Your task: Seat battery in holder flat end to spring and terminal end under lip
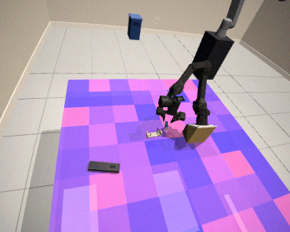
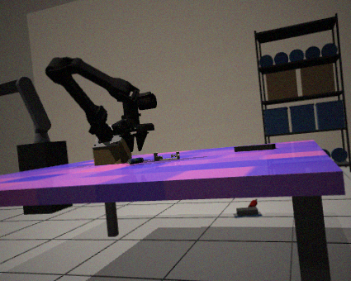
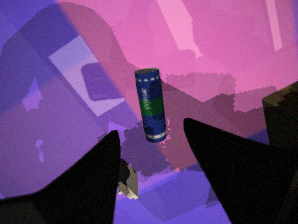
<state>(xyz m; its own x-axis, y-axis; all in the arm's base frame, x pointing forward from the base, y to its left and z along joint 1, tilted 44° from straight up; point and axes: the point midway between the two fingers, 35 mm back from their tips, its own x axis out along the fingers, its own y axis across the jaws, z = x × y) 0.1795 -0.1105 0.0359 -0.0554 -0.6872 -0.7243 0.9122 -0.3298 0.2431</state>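
Right now the battery is 4 cm below my gripper tip. Also, from my gripper tip: dark remote control: 43 cm ahead, 22 cm to the left, 3 cm below.
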